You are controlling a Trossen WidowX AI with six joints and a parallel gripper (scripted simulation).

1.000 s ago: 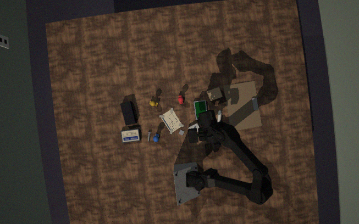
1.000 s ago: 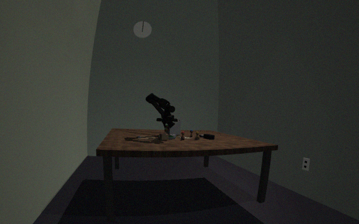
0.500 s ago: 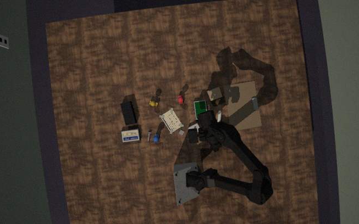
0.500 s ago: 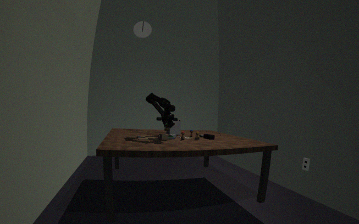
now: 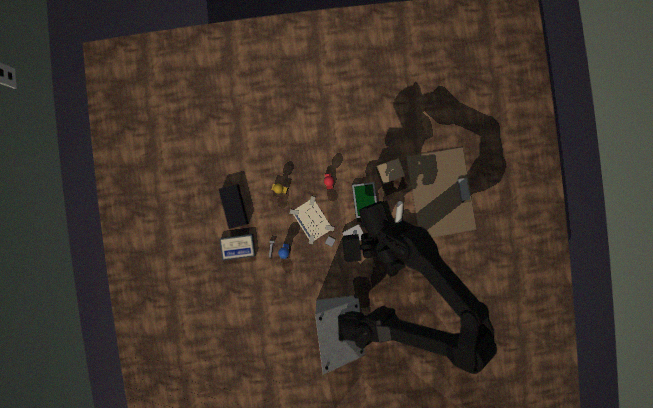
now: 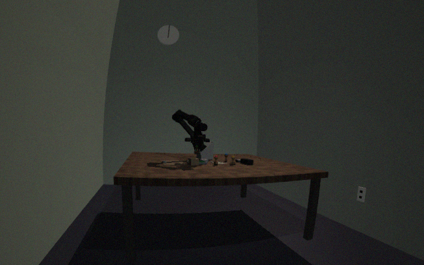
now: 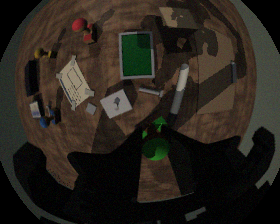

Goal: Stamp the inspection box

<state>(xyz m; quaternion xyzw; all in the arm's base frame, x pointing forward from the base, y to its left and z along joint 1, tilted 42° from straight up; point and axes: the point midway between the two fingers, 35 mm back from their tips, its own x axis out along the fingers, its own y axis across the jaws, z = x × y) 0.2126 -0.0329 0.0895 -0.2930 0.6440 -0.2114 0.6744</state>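
The green ink pad is 10 cm ahead of my gripper tip, 8 cm below it and 2 cm to the left of it. Round my gripper tip: green-knobbed stamp (right at my gripper tip); cardboard box (18 cm ahead, 6 cm below, 4 cm to the right); white marker (7 cm below, 6 cm to the right, 1 cm ahead).
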